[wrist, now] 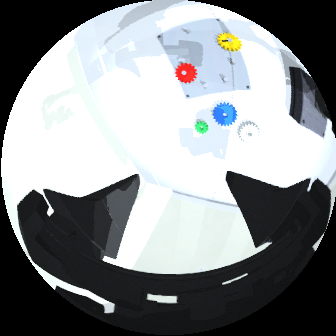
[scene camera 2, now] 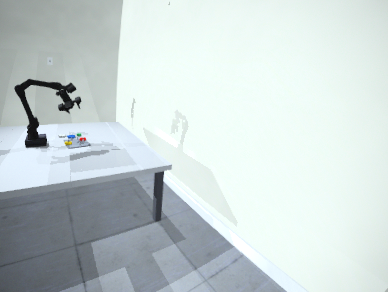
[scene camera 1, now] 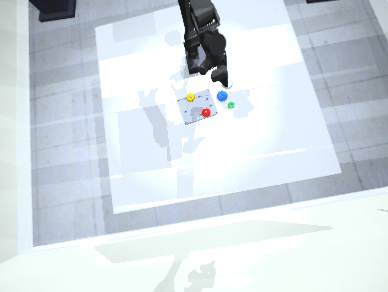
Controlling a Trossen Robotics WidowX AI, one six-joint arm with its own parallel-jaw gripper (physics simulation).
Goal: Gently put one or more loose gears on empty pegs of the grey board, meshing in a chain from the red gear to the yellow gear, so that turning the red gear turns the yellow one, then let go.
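Places are measured from the arm's base along level axes (x ahead, y left, z up), in centimetres.
Where they show: gripper, fingertip midpoint: (wrist: 183,176) (scene camera 2: 74,111) (scene camera 1: 226,80); arm's base, link origin: (scene camera 2: 33,138) (scene camera 1: 193,54).
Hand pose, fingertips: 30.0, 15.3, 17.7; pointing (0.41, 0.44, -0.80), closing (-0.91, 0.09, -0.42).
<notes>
Things, the pixels of their top centre, and the offset from my fingertips, as dx, dy, dz. Level surfaces: height alone.
- grey board, top centre: (wrist: 204,49) (scene camera 1: 196,104) (scene camera 2: 75,139) +0.9, -15.0, -20.2
- red gear, top centre: (wrist: 184,72) (scene camera 1: 206,111) +6.0, -9.6, -20.8
- yellow gear, top centre: (wrist: 229,40) (scene camera 1: 190,96) (scene camera 2: 68,141) -4.7, -18.5, -20.7
- blue gear, top centre: (wrist: 224,114) (scene camera 1: 222,95) (scene camera 2: 71,135) -4.0, +0.7, -21.6
- small green gear, top centre: (wrist: 200,127) (scene camera 1: 231,104) (scene camera 2: 79,133) +2.1, +5.7, -21.6
- white gear, top centre: (wrist: 249,134) (scene camera 2: 62,134) -11.9, +4.5, -21.6
- white table, surface height: dz -23.3
The grey board (scene camera 1: 190,116) (scene camera 2: 80,145) (wrist: 212,65) lies flat on the table, with several bare pegs. The red gear (scene camera 1: 206,112) (scene camera 2: 83,139) (wrist: 186,73) and the yellow gear (scene camera 1: 190,97) (scene camera 2: 68,143) (wrist: 229,42) sit on it, apart. Beside the board lie a blue gear (scene camera 1: 222,95) (scene camera 2: 71,136) (wrist: 225,114), a small green gear (scene camera 1: 231,105) (scene camera 2: 79,134) (wrist: 201,127) and a white gear (scene camera 2: 62,136) (wrist: 248,132). In the scene camera 1 view the arm mostly hides the white gear. My gripper (scene camera 2: 73,108) (wrist: 183,176) is open and empty, high above the table.
The white table (scene camera 1: 145,185) (scene camera 2: 120,170) carries the board and gears. The arm's dark base (scene camera 2: 36,141) (wrist: 311,107) stands near the board, on the yellow gear's side. A pale wall (scene camera 2: 275,125) rises beyond the table's edge.
</notes>
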